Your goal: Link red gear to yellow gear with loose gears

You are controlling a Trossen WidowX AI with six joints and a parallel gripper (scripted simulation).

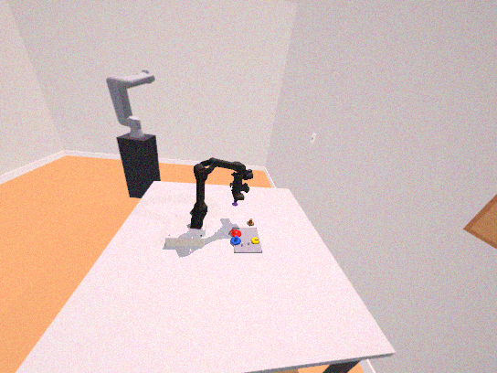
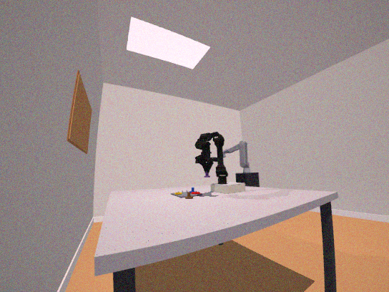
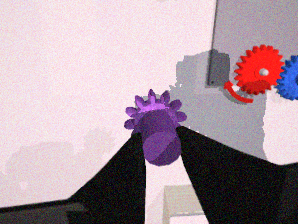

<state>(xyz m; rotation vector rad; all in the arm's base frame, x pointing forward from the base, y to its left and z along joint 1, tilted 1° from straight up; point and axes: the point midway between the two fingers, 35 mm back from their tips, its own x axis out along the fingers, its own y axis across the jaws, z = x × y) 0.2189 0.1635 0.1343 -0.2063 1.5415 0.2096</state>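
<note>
Right now the blue gear is 21 cm to the right of my gripper tip, 14 cm below it and 3 cm ahead of it. Also, from my gripper tip: brown gear: 15 cm below, 13 cm ahead, 2 cm to the right; then purple gear: 1 cm below; then red gear: 15 cm to the right, 15 cm below, 3 cm ahead.
</note>
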